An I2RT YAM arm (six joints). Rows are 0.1 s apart.
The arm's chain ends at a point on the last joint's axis. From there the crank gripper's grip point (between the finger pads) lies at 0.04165 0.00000 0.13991 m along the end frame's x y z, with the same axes.
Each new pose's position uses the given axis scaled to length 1; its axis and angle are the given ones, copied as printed.
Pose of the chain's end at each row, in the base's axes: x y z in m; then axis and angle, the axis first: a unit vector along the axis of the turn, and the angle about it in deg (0 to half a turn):
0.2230 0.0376 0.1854 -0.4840 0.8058 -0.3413 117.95
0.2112 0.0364 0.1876 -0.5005 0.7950 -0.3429 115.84
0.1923 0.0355 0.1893 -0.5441 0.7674 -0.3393 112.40
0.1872 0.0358 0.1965 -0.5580 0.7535 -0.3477 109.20
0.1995 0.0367 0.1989 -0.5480 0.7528 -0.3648 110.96
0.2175 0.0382 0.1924 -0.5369 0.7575 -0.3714 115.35
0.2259 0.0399 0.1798 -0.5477 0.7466 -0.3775 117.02
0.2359 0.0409 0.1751 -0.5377 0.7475 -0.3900 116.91
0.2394 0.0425 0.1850 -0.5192 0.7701 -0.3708 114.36
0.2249 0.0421 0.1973 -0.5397 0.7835 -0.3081 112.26
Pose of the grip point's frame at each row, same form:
0.3513 0.0045 0.1242 -0.4840 0.8058 -0.3413 117.95
0.3426 0.0080 0.1307 -0.5005 0.7950 -0.3429 115.84
0.3284 0.0185 0.1393 -0.5441 0.7674 -0.3393 112.40
0.3264 0.0239 0.1541 -0.5580 0.7535 -0.3477 109.20
0.3379 0.0186 0.1562 -0.5480 0.7528 -0.3648 110.96
0.3524 0.0117 0.1434 -0.5369 0.7575 -0.3714 115.35
0.3603 0.0120 0.1301 -0.5477 0.7466 -0.3775 117.02
0.3704 0.0099 0.1276 -0.5377 0.7475 -0.3900 116.91
0.3743 0.0147 0.1366 -0.5192 0.7701 -0.3708 114.36
0.3594 0.0293 0.1420 -0.5397 0.7835 -0.3081 112.26

